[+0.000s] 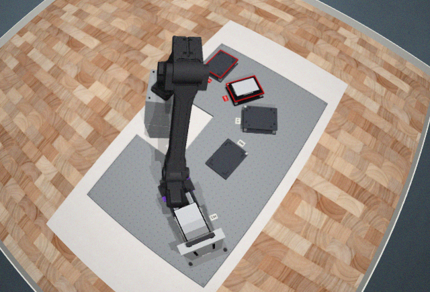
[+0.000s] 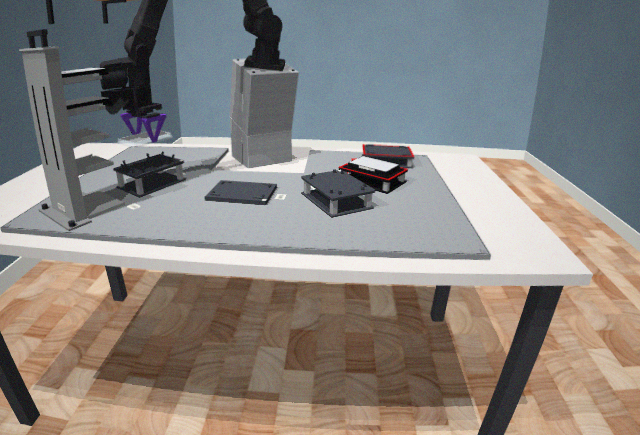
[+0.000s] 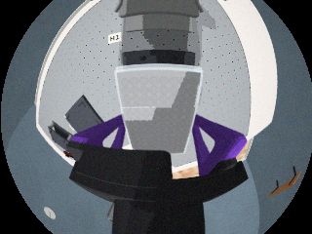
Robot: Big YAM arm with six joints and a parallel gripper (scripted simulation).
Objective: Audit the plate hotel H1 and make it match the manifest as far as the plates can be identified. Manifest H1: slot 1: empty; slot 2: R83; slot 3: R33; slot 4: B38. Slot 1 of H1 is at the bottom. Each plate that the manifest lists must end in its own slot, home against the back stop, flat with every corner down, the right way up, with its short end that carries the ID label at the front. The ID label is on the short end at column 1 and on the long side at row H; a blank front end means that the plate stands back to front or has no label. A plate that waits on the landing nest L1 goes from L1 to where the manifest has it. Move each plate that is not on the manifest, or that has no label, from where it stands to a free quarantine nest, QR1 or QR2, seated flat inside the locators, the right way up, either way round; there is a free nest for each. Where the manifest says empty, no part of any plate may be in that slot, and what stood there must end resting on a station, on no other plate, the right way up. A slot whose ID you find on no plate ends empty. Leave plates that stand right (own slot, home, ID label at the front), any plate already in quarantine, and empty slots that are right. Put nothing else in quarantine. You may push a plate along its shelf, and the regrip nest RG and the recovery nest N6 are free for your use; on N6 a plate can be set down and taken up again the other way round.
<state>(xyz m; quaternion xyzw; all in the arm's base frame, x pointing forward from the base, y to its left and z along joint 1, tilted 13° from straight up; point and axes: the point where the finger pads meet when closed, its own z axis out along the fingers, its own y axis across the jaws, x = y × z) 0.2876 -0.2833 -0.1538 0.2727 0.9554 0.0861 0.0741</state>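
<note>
My gripper is now right at the white plate. The rest, counted from my hand: plate hotel H1 (220 mm ahead, 130 mm to the right, 60 mm above); then regrip nest RG (80 mm below); then flat pad N6 (50 mm ahead, 280 mm to the left, 130 mm below).
</note>
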